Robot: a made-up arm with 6 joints.
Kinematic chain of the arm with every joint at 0, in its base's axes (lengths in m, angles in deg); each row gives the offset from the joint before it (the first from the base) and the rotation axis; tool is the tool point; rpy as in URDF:
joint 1: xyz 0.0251 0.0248 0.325 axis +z
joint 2: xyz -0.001 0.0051 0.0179 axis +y
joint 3: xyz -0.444 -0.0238 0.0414 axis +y
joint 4: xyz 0.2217 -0.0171 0.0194 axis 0.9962 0 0.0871
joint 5: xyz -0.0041 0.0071 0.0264 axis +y
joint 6: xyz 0.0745 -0.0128 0.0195 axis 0.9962 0 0.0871
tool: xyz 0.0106 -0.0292 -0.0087 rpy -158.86 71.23 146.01
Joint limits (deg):
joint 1: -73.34..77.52
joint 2: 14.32..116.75
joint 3: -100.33..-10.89
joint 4: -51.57..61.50
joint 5: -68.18..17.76
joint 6: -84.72..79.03
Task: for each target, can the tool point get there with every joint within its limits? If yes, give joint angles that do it. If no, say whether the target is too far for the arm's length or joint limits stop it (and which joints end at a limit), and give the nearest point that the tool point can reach.
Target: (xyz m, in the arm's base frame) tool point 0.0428 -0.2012 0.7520
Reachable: yes | joints -58.59 76.68 -44.51 17.34 -61.65 -16.80
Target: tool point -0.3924 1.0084 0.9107
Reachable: no: too far | nearest point -0.1878 0.5263 0.7425 | short by 0.550 m
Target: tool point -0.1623 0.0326 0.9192
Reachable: yes | joints -13.90 36.76 -83.39 -31.95 6.73 -52.58
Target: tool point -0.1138 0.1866 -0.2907
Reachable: no: joint limits stop it (at a limit: joint 1, joint 2, joint 3, joint 4, joint 6) | nearest point 0.0814 0.2379 0.4047 | short by 0.724 m
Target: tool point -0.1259 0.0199 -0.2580
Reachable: no: joint limits stop it (at a limit: joint 1, joint 2, joint 3, joint 4, joint 5) | nearest point 0.0003 -0.1691 0.4112 | short by 0.707 m
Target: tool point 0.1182 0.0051 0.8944
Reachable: yes | joints 8.33 60.55 -69.31 -30.39 -14.28 -30.32
